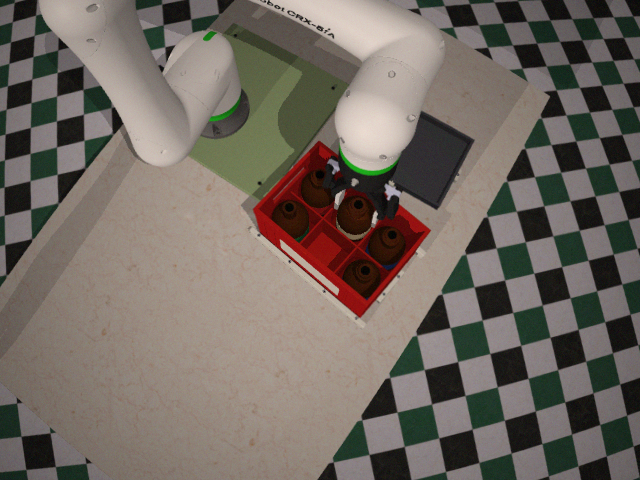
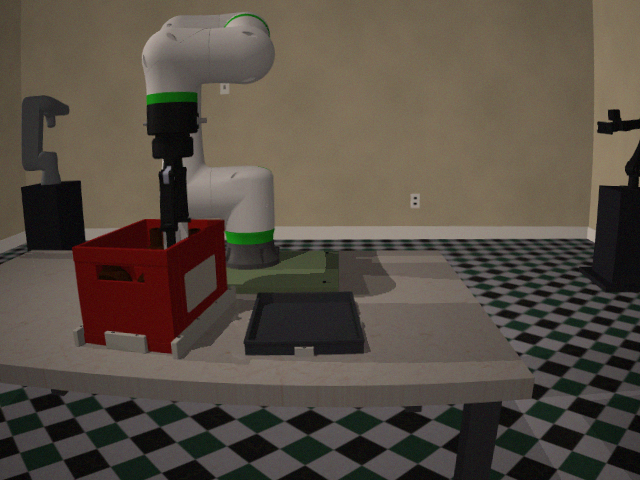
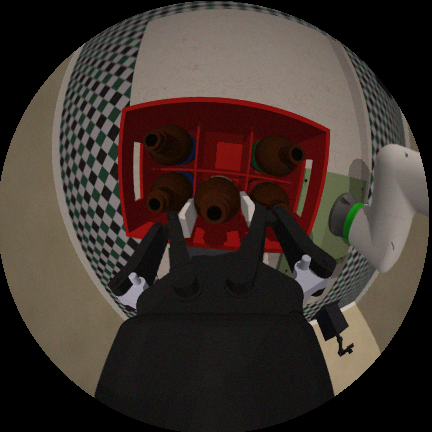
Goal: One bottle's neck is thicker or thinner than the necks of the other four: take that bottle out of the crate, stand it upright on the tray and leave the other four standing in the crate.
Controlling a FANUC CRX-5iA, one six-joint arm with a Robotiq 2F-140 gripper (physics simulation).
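Observation:
A red crate holds several brown bottles in its cells. My gripper reaches down into the crate and is shut on the neck of the bottle in the middle cell of the row nearest the tray. That bottle stands upright and sits higher than the others, showing a cream label band. The other bottles stand upright in their cells. The dark tray lies empty beside the crate.
One crate cell is empty. The arm's base stands on a green plate behind the crate. Small white stops border the crate. The table edge runs close to the crate and tray.

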